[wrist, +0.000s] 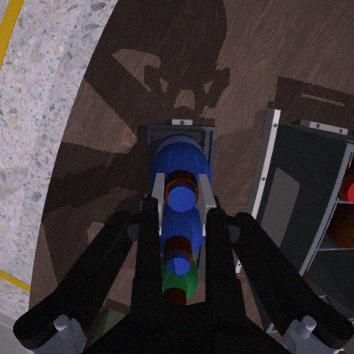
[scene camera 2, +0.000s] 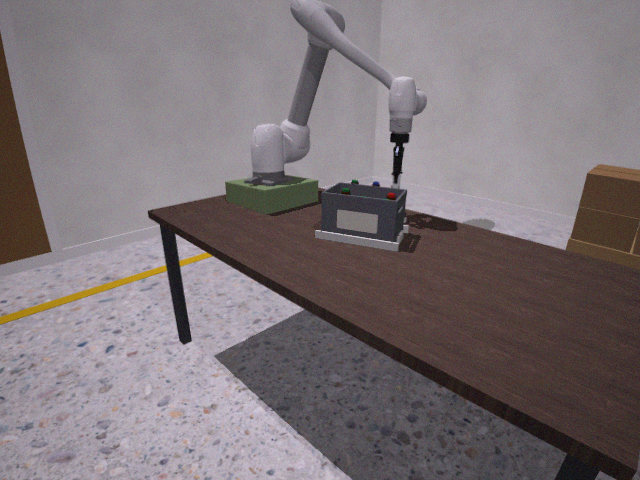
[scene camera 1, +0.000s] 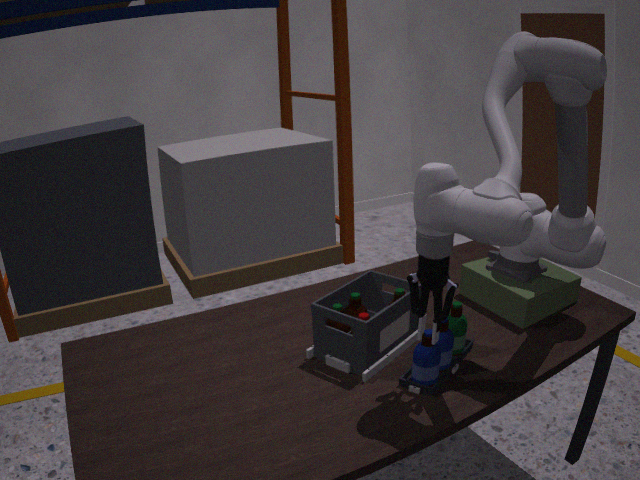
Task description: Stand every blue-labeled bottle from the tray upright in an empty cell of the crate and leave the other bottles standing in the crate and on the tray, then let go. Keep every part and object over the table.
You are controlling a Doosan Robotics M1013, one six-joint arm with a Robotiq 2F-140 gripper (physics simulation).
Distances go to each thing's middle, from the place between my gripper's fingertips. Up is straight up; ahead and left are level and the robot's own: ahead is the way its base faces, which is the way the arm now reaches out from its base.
Now: the green bottle (wrist: 177, 288) 18 cm behind my hand, 5 cm below it and 4 cm to the right of it.
